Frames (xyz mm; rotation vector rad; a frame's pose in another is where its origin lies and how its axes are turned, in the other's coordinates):
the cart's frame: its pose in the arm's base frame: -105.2 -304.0 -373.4 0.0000 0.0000 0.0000
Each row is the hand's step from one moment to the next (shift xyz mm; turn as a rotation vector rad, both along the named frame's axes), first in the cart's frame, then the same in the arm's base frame.
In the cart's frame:
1: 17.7 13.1 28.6 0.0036 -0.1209 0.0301
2: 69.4 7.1 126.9 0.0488 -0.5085 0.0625
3: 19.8 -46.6 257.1 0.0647 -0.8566 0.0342
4: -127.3 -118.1 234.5 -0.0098 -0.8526 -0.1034
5: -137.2 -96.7 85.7 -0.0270 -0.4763 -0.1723
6: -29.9 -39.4 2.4 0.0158 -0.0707 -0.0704
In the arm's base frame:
1: 17.7 13.1 28.6 0.0036 -0.1209 0.0301
2: 69.4 7.1 126.9 0.0488 -0.5085 0.0625
3: 19.8 -46.6 257.1 0.0647 -0.8566 0.0342
4: -127.3 -118.1 234.5 -0.0098 -0.8526 -0.1034
5: -137.2 -96.7 85.7 -0.0270 -0.4763 -0.1723
6: -29.9 -39.4 2.4 0.0158 -0.0707 -0.0704

